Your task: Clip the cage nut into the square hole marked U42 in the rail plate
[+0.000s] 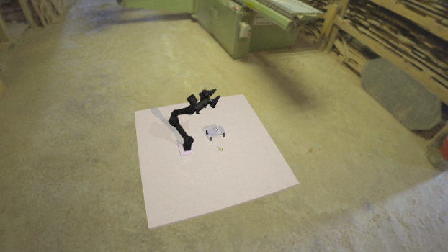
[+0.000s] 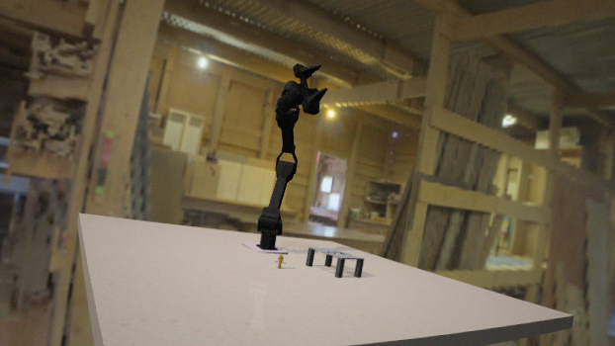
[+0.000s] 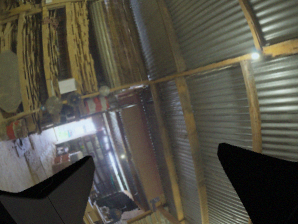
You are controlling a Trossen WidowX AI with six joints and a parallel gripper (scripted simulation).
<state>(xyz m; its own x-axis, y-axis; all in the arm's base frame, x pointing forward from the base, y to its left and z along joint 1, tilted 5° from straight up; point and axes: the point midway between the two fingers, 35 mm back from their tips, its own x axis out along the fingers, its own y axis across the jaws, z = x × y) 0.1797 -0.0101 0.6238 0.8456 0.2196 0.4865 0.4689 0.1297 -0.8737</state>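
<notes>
The yellow cage nut lies 610 mm below my gripper tip, 70 mm to the right of it and 50 mm ahead of it.
</notes>
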